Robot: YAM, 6 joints.
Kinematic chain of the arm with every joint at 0, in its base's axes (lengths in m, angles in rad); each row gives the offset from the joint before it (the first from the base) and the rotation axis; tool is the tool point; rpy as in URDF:
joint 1: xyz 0 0 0.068 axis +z
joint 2: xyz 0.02 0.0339 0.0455 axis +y
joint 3: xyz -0.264 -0.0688 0 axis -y
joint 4: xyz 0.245 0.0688 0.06 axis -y
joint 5: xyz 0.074 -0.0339 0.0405 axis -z
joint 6: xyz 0.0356 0 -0.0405 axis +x
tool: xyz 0 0 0 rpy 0 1.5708 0
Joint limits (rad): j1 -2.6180..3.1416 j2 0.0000..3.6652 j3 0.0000..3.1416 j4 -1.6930..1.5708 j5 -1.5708..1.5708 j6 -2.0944..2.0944
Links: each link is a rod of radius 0.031 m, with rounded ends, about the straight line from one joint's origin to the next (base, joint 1, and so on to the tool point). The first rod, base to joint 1, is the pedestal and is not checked.
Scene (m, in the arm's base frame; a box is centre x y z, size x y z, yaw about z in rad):
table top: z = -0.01
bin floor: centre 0.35 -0.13 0 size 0.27 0.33 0.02 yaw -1.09
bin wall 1: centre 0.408 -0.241 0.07 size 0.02 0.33 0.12 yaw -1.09
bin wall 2: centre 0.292 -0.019 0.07 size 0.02 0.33 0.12 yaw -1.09
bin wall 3: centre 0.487 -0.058 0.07 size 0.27 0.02 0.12 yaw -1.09
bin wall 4: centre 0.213 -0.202 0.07 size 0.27 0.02 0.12 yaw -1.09
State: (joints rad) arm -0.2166 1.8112 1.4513 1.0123 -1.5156 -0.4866
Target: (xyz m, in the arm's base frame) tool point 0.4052 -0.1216 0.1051
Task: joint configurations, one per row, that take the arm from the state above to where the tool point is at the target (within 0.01 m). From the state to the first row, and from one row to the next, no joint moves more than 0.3 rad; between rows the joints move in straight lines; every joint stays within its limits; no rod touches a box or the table.
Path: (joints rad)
1: -0.2961 2.0372 1.2920 0.9686 -1.5159 -0.4866
2: -0.3757 2.2632 1.1326 0.9248 -1.5162 -0.4866

